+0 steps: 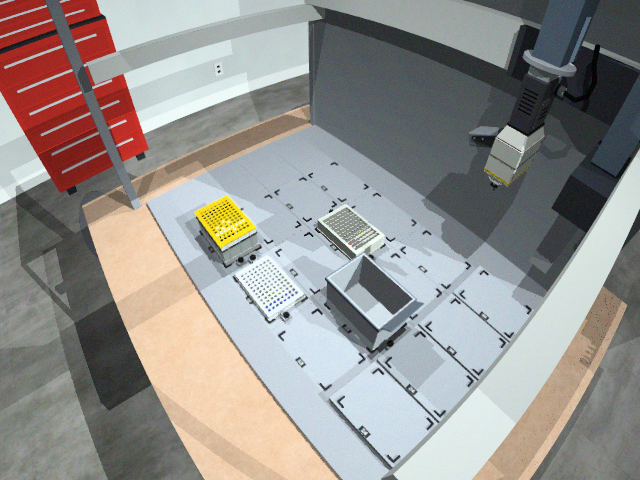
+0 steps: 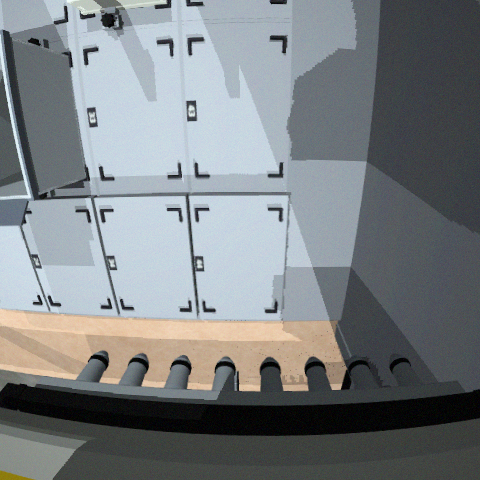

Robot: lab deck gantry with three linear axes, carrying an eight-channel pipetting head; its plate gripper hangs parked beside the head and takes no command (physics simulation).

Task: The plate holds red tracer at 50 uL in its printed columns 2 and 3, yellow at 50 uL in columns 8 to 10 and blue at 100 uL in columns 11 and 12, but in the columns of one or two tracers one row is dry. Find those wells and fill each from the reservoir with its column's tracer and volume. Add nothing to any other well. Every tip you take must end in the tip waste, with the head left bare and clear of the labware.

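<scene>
The pipetting head [image 1: 511, 155] hangs high at the back right, clear of the labware. Its several nozzles [image 2: 270, 367] are bare. The plate gripper [image 1: 483, 135] is parked beside the head; its opening cannot be made out. The yellow-topped tip rack [image 1: 238, 250] stands at the left. The white plate [image 1: 254, 296] lies in front of it, with blue wells at its right end and faint yellow beside them; the dry wells are too small to tell. The cream reservoir [image 1: 374, 243] [image 2: 117, 4] shows reddish channels near its right end. The grey tip waste [image 1: 351, 312] [image 2: 47, 115] is an open bin, right of the plate.
The deck [image 1: 305, 413] [image 2: 145, 145] has black corner marks and numbered slots. A dark back wall [image 1: 392, 103] rises behind it. A pale frame beam [image 1: 496, 413] crosses the front right. A red drawer cabinet [image 1: 62, 108] stands beyond the deck at the left.
</scene>
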